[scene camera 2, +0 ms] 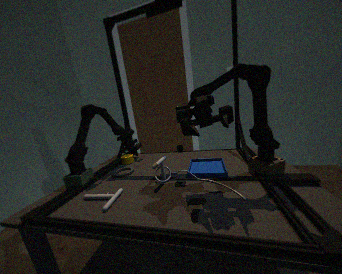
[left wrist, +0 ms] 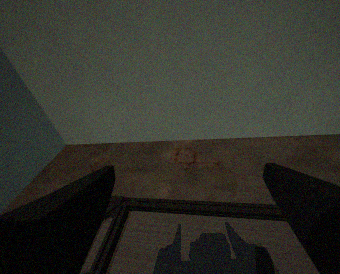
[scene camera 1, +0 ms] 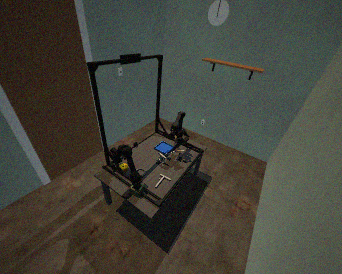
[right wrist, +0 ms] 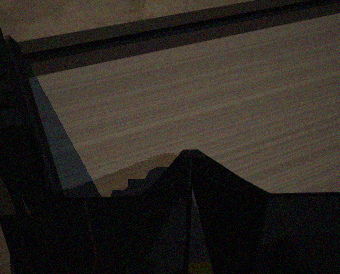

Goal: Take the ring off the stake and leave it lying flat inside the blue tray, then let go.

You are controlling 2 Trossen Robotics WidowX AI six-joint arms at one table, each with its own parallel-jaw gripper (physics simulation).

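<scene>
A pale stake with a cross-piece stands in the middle of the table. A thin pale ring stands tilted around its post, low down; its exact contact is too dim to tell. The blue tray lies to the right of the stake in scene camera 2, with nothing visible inside. My left gripper is open and empty, high above the table. My right gripper is shut with nothing between its fingertips, away from the ring, at the table's far left in scene camera 2.
A yellow round object is near the right gripper. A grey ring lies near the right arm. A pale T-shaped piece lies at the front left in scene camera 2. A pale cord curves rightward from beside the stake.
</scene>
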